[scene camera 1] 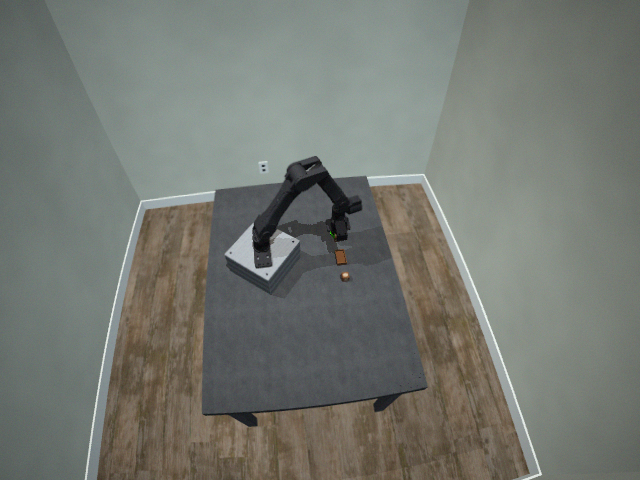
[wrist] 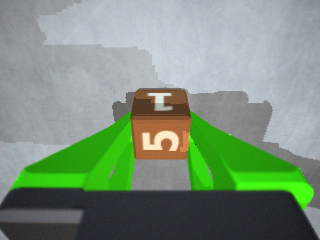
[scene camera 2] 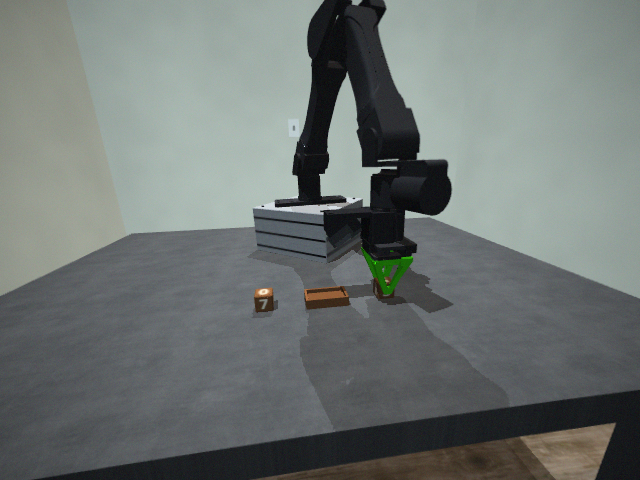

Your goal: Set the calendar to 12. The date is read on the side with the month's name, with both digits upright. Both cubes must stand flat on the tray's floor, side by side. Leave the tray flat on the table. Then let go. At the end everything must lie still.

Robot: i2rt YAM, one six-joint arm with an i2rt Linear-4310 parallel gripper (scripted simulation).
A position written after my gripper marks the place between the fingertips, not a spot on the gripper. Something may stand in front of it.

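Brown tray (scene camera 2: pixel 316 298), out of frame in the wrist view. Brown cube (wrist: pixel 160 120). My gripper (scene camera 2: pixel 384 289). Same gripper (wrist: pixel 160 120).
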